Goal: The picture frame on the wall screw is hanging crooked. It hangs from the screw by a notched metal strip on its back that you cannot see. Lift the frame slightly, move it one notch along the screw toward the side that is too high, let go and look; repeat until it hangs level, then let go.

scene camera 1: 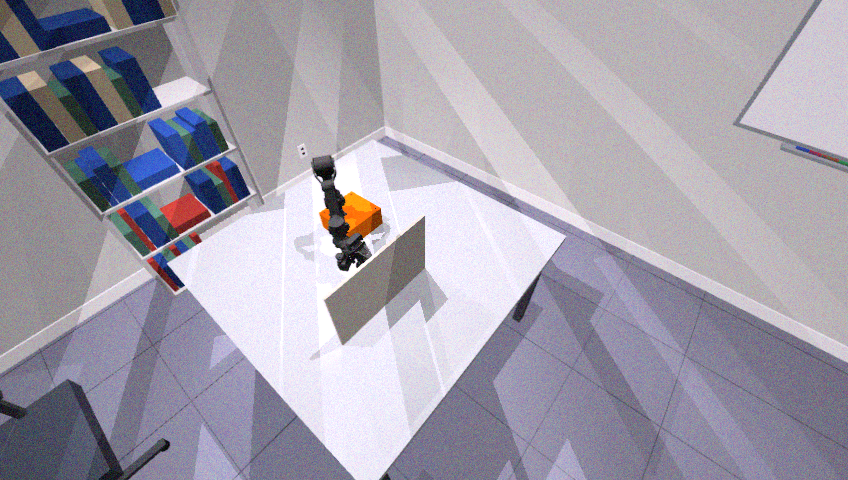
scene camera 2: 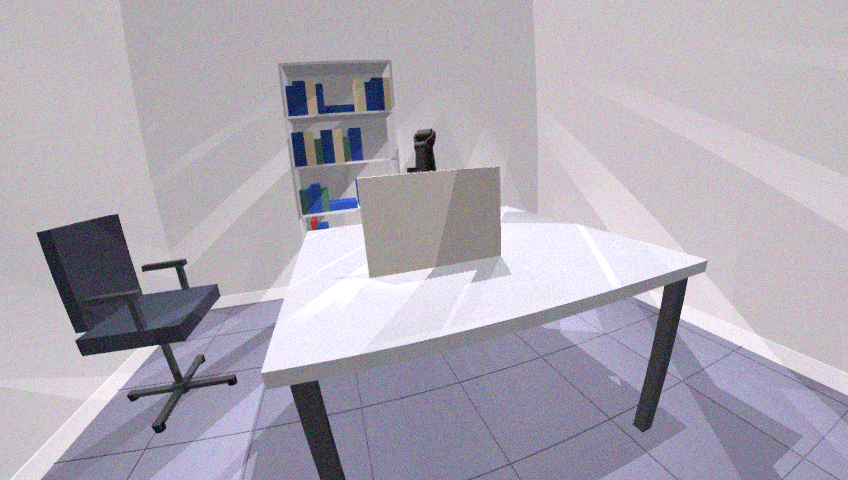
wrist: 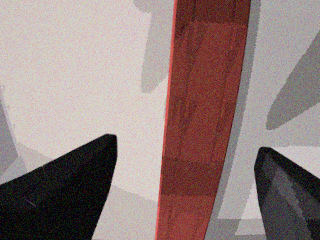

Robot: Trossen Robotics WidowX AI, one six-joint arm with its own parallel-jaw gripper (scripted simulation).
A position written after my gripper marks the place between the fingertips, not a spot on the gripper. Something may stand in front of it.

I see my gripper (scene camera 1: 375, 265) and a beige wall panel (scene camera 1: 351, 304).
My gripper shows as well in the wrist view (wrist: 188, 152). The beige wall panel shows as well in the wrist view (wrist: 77, 77).
